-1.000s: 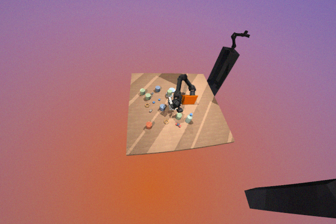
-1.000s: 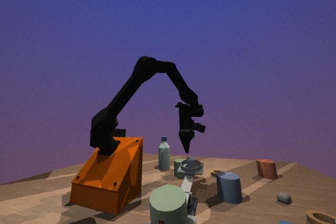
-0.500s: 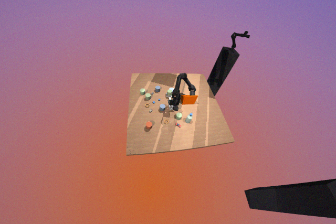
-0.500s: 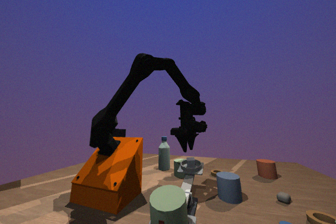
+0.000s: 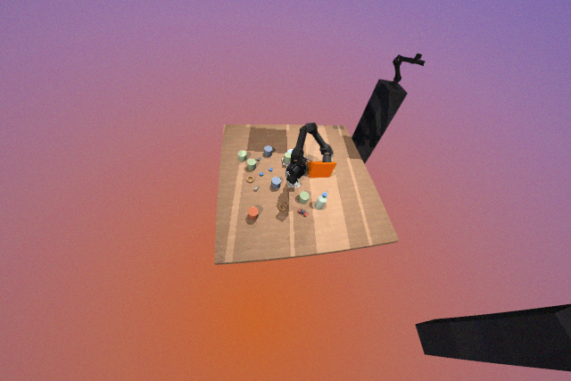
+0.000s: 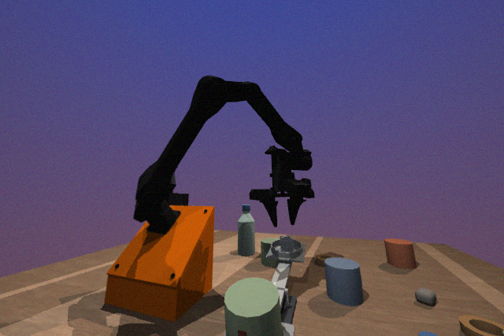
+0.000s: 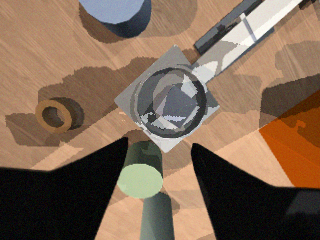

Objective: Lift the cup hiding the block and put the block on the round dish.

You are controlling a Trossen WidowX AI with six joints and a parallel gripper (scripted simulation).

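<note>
The grey block lies 40 mm below my gripper tip, 20 mm to the right of it and 10 mm ahead of it. From my gripper tip the other things lie so: balance beam (150 mm to the right, 90 mm below, 20 mm ahead); bottle (180 mm behind, 140 mm to the left, 10 mm below); red toy (200 mm to the left, 110 mm below, 50 mm behind).
</note>
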